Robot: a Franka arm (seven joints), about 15 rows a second.
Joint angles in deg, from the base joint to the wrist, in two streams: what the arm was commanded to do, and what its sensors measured. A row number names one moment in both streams.
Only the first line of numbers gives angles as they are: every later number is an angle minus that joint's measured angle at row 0.
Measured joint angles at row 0:
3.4 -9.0 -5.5 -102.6 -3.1 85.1 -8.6
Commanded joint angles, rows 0 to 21:
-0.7 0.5 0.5 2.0 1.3 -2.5 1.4
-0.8 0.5 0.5 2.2 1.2 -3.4 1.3
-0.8 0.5 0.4 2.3 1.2 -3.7 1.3
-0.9 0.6 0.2 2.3 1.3 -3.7 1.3
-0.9 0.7 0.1 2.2 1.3 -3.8 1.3
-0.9 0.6 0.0 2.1 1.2 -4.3 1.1
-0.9 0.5 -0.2 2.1 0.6 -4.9 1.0
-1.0 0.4 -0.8 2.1 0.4 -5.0 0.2
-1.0 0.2 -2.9 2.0 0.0 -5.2 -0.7
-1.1 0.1 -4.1 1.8 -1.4 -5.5 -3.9
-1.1 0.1 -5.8 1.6 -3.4 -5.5 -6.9
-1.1 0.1 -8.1 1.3 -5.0 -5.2 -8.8
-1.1 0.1 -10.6 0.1 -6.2 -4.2 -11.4
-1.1 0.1 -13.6 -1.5 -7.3 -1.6 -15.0
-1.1 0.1 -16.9 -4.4 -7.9 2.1 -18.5
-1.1 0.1 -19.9 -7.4 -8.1 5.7 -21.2
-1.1 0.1 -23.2 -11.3 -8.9 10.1 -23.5
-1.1 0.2 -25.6 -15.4 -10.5 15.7 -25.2
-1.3 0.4 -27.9 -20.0 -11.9 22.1 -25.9
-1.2 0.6 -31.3 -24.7 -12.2 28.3 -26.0
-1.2 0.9 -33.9 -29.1 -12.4 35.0 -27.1
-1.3 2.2 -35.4 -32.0 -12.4 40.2 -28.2
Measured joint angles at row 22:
-1.5 2.2 -30.9 -21.5 -11.2 26.8 -25.6
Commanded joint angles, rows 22 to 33:
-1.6 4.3 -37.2 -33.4 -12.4 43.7 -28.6
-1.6 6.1 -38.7 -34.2 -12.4 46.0 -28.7
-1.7 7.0 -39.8 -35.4 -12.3 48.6 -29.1
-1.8 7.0 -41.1 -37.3 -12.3 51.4 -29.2
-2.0 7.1 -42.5 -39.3 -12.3 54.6 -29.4
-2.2 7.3 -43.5 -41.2 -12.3 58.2 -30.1
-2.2 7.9 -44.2 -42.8 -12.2 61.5 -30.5
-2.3 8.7 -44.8 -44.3 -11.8 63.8 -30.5
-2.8 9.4 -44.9 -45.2 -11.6 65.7 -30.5
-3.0 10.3 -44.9 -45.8 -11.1 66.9 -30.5
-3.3 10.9 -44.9 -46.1 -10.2 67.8 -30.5
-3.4 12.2 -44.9 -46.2 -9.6 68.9 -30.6
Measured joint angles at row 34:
-2.4 9.9 -45.1 -45.2 -11.6 65.3 -29.2
